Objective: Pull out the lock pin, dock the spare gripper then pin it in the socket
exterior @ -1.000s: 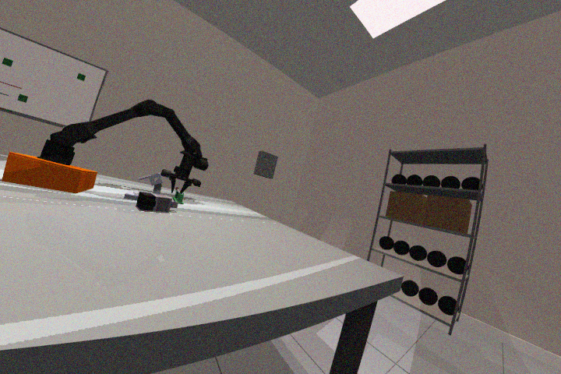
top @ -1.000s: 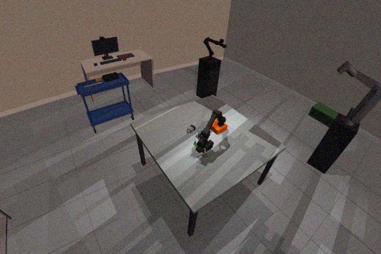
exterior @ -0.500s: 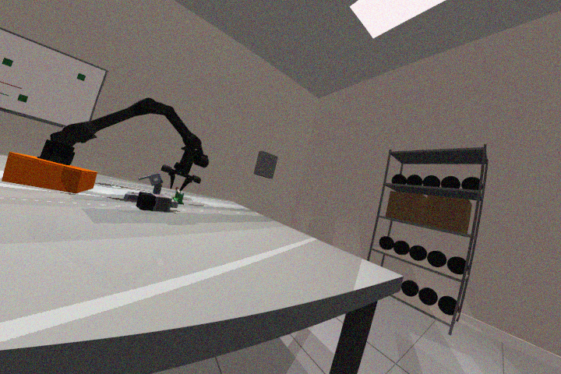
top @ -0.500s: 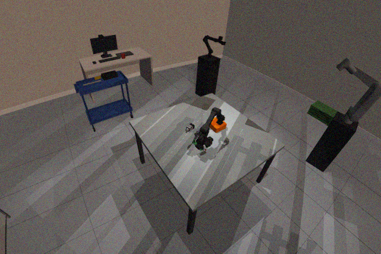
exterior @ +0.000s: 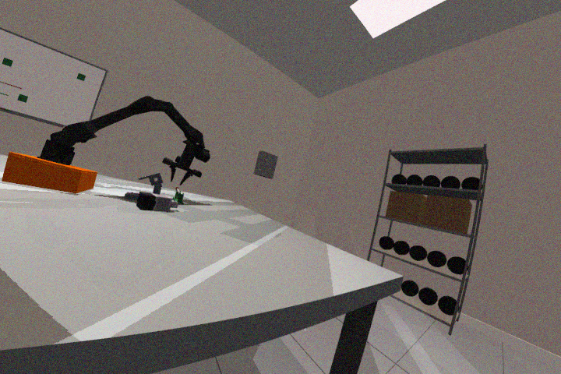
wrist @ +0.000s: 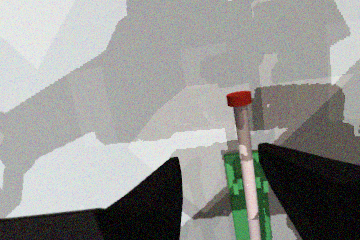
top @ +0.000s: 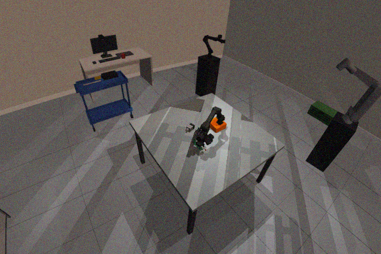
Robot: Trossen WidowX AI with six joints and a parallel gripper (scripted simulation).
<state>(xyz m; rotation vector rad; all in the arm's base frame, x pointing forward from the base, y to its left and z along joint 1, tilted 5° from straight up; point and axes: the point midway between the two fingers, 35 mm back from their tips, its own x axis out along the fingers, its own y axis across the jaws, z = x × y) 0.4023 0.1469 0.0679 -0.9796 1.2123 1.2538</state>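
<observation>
My gripper tip is now 10 cm to the left of the green bracket, 5 cm above it and 1 cm short of it. Round my gripper tip: spare gripper (34 cm to the right, 11 cm behind, 5 cm below); then grey mount (19 cm to the right, 13 cm behind, 2 cm below).
</observation>
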